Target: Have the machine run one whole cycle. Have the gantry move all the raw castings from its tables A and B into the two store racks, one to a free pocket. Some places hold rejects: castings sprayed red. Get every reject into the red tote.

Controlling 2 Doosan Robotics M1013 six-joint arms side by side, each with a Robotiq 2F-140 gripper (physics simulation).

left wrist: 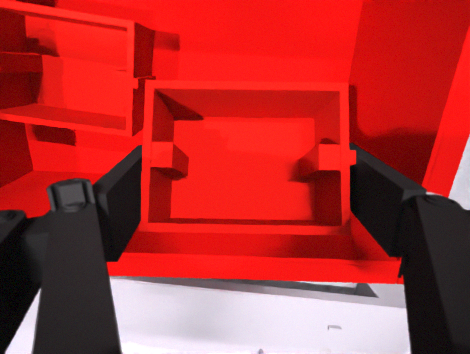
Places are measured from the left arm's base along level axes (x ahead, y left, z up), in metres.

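Pixels of known places: left gripper, between the fingertips: (pixel 245 167).
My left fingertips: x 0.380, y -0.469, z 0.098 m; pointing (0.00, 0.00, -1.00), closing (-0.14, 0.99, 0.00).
Ahead of a thing's pixels: the offset from my left fingertips to its middle. "spot": to the spot under its first point. Level surfaces: height alone.
My left gripper (pixel 245 167) is shut on a red casting @(0.003 m back, 0.000 m left, 0.001 m up) (pixel 250 86), an open box shape with an inner lug on each short side. One finger presses on each outer short side. The casting is roughly level, inside or just above the red tote @(spot: 0.050 m ahead, 0.009 m left, 0.022 m up) (pixel 250 268), close to its near wall; its exact height over the tote floor cannot be told. A second red casting @(0.034 m back, 0.123 m right, 0.070 m down) (pixel 131 52) lies in the tote at the upper left, cut off by the view's edge and very close to the held one. My right gripper, the raw castings, tables A and B and the store racks do not show.
The tote's near wall runs across below the held casting, and its right wall rises at the right edge. A pale surface @(0.048 m down) (pixel 225 310) with a grey strip lies outside the near wall. The second casting bounds the space on the left.
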